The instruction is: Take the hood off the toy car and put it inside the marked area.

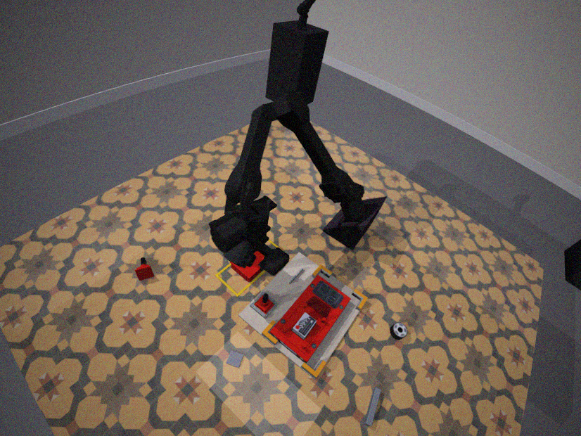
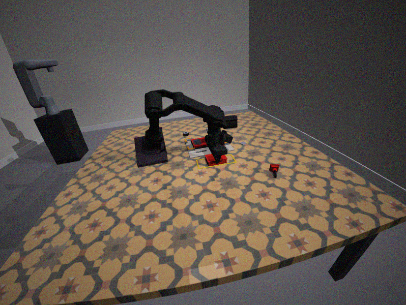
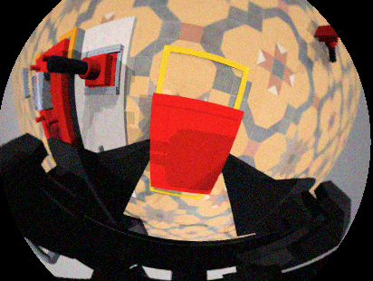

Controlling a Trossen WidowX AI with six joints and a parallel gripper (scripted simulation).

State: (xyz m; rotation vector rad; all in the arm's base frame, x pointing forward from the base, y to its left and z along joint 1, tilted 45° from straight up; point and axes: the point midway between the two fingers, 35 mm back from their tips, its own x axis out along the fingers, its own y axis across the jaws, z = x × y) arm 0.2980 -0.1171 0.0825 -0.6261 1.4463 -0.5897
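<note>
My gripper tip is now 1 cm below the red hood. From my gripper tip the other things lie so: grey bar: 44 cm to the left, 9 cm ahead; black-and-white wheel: 41 cm to the left, 11 cm behind; grey square: 21 cm ahead, 14 cm to the left, 1 cm below.
</note>
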